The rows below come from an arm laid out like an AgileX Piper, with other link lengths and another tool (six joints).
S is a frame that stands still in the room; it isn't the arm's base.
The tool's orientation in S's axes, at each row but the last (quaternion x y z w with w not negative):
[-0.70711, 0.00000, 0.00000, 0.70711]
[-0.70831, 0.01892, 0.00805, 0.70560]
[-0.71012, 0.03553, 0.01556, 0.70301]
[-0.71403, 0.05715, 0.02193, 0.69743]
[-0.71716, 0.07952, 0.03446, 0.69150]
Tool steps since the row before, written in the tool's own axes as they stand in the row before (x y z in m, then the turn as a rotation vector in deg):
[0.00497, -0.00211, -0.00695, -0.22, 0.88, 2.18]
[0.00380, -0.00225, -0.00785, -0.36, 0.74, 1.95]
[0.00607, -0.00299, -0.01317, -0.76, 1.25, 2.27]
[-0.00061, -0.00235, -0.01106, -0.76, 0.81, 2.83]
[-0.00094, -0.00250, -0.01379, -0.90, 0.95, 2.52]
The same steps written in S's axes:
[0.00497, -0.00695, 0.00211, -0.22, 2.18, -0.88]
[0.00376, -0.00790, 0.00214, -0.36, 1.95, -0.73]
[0.00590, -0.01331, 0.00269, -0.78, 2.28, -1.22]
[-0.00088, -0.01096, 0.00269, -0.71, 2.85, -0.79]
[-0.00136, -0.01361, 0.00318, -0.89, 2.54, -0.90]

